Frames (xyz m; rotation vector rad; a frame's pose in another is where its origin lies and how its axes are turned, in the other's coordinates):
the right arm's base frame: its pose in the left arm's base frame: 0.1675 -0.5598 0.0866 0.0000 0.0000 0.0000
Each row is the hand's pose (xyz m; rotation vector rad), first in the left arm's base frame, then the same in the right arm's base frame.
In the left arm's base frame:
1: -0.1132 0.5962 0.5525 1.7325 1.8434 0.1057
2: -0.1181 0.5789 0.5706 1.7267 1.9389 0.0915
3: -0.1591 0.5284 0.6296 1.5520 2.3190 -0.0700
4: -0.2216 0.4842 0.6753 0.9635 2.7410 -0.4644
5: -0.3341 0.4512 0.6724 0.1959 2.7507 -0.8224
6: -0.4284 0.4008 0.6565 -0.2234 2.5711 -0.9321
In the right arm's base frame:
1: -0.2807 1.1560 0.4659 1.7325 1.8434 0.1057
2: -0.2856 1.1387 0.4840 1.7267 1.9389 0.0915
3: -0.3266 1.0882 0.5430 1.5520 2.3190 -0.0700
4: -0.3891 1.0440 0.5887 0.9635 2.7410 -0.4644
5: -0.5016 1.0110 0.5858 0.1959 2.7507 -0.8224
6: -0.5959 0.9606 0.5699 -0.2234 2.5711 -0.9321

